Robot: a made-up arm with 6 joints.
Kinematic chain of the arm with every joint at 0, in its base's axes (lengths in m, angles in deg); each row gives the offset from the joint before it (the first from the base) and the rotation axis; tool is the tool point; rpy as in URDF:
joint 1: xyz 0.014 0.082 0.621 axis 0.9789 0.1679 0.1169
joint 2: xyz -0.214 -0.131 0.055 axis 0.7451 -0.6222 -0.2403
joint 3: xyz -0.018 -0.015 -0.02 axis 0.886 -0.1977 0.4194
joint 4: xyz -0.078 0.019 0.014 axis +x
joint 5: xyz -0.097 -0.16 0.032 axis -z
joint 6: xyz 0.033 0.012 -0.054 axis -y
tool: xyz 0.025 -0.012 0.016 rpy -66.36 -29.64 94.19
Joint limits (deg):
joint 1: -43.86..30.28
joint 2: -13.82..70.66
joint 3: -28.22..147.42
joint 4: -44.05..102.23
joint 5: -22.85..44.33
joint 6: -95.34..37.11
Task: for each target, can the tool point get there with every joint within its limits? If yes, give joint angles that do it. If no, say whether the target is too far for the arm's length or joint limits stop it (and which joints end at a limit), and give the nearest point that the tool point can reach.
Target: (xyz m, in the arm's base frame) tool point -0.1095 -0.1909 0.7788
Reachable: no: joint limits stop it (at a limit: joint 1, joint 4) | nearest point -0.2380 -0.2096 0.7166 | short by 0.144 m
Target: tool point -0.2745 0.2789 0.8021
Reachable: no: joint limits stop it (at a limit: joint 2, joint 3, joint 5) | nearest point -0.2391 0.1818 0.7160 | short by 0.135 m
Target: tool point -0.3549 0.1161 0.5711
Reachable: yes | joints -38.25 32.94 130.22 81.52 23.32 -59.99
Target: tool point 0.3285 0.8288 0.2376
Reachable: no: too far | nearest point -0.0931 0.1926 0.6011 | short by 0.845 m
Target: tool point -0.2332 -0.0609 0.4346
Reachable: yes | joints 9.04 5.18 78.77 16.76 23.43 20.61
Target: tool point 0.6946 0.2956 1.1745
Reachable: no: too far | nearest point -0.0172 0.0915 0.6896 | short by 0.885 m
